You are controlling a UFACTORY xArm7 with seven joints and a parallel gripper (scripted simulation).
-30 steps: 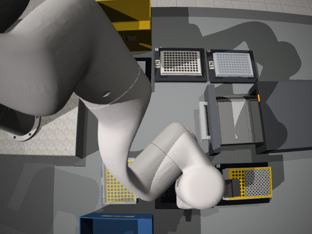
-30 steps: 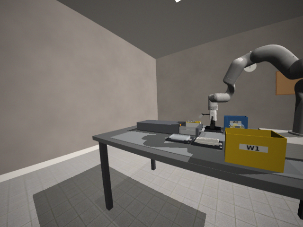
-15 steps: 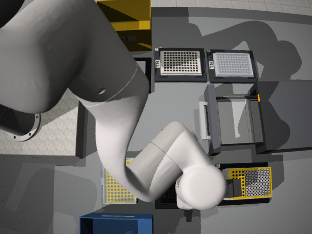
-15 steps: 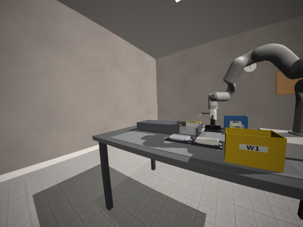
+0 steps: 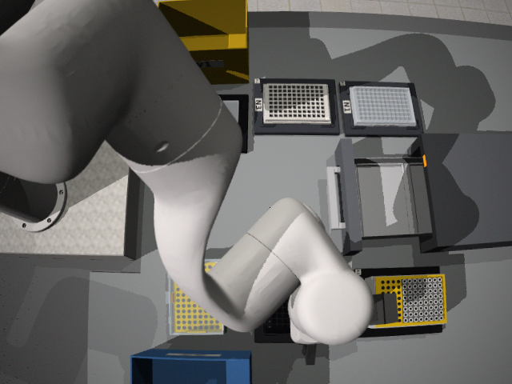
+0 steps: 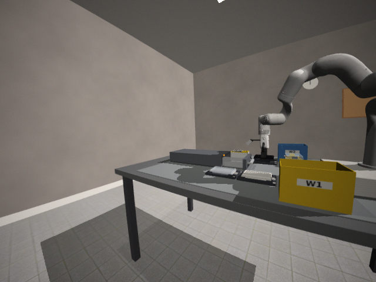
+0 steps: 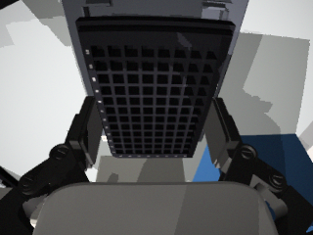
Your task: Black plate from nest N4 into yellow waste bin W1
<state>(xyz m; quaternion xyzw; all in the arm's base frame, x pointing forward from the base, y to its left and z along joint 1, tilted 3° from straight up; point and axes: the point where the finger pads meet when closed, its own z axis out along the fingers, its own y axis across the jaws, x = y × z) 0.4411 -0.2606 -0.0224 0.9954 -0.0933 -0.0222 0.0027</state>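
My gripper is now 50 mm above the work nest N4. From my hand the other things lie so: black plate 10 mm below; blue bin 200 mm behind, 110 mm to the right, 10 mm below; yellow tip rack 160 mm ahead, 30 mm to the right.
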